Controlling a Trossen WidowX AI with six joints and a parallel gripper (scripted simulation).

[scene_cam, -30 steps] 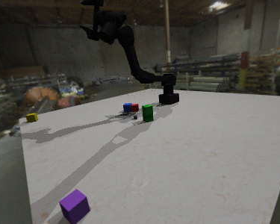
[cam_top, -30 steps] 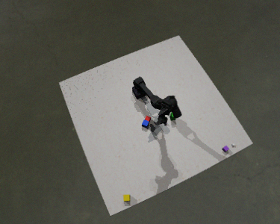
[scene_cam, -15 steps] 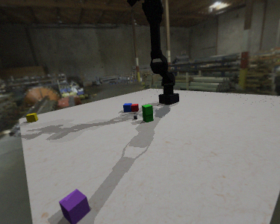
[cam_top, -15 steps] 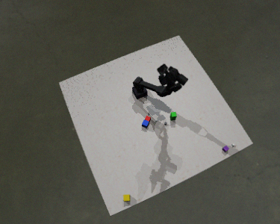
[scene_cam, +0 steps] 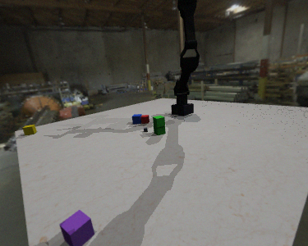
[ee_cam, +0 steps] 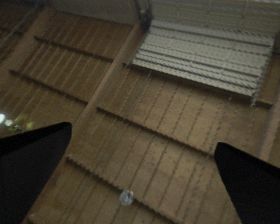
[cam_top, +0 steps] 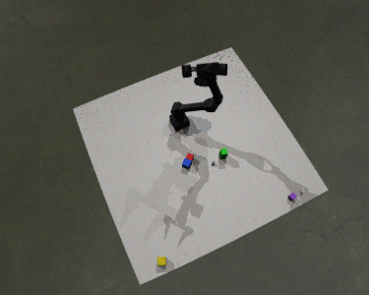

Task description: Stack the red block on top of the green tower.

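Right now my gripper tip is 11 cm short of the red block, 5 cm to the left of it and 72 cm above it. The rest, counted from my gripper tip: purple block (53 cm ahead, 49 cm to the left, 72 cm below); then small grey cube (18 cm ahead, 8 cm to the left, 73 cm below); then blue block (15 cm ahead, 8 cm to the right, 72 cm below).
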